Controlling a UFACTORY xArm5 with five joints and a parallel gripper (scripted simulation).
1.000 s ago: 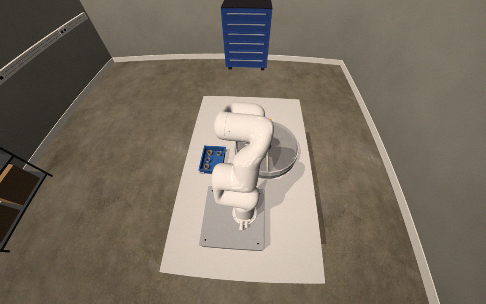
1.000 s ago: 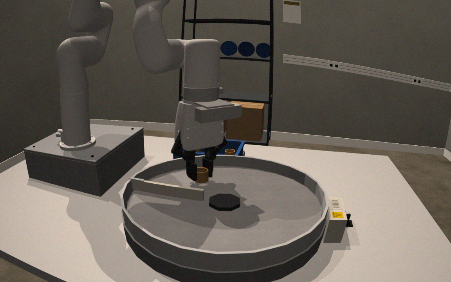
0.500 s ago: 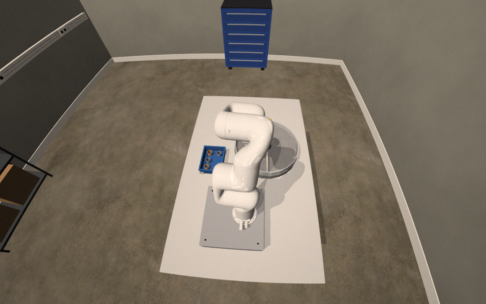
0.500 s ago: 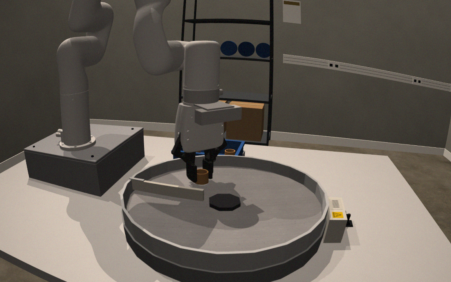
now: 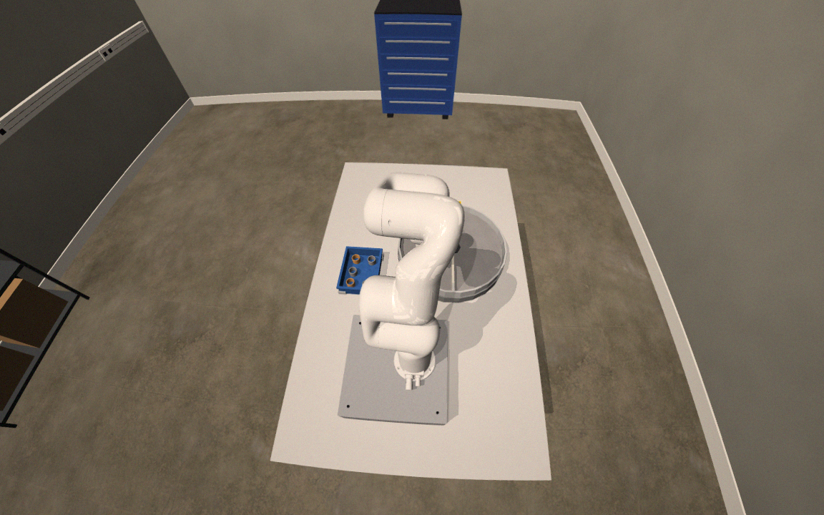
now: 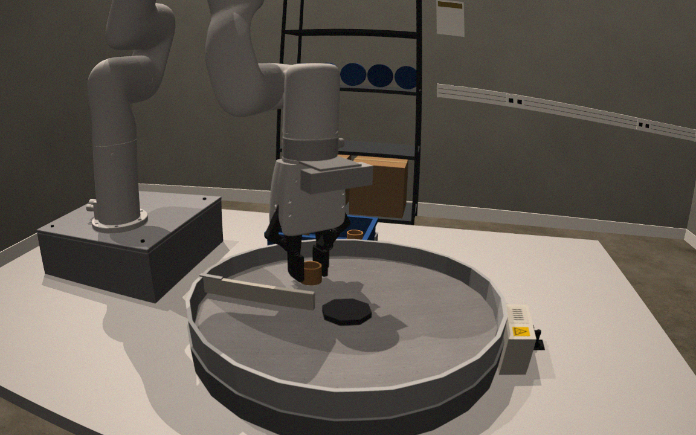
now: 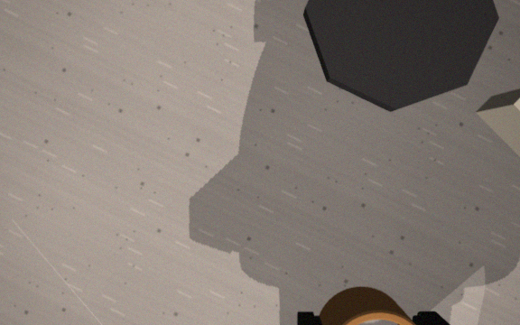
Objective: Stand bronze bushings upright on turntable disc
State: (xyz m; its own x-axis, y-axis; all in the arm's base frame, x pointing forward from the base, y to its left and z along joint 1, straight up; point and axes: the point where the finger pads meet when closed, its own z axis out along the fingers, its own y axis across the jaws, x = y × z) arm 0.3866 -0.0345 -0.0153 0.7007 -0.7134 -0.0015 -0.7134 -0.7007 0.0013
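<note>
The blue crate lies 26 cm to the left of my hand, 6 cm below it and 4 cm behind it. From my hand the other things lie so: turntable disc (9 cm to the right, 7 cm ahead, 3 cm below).
</note>
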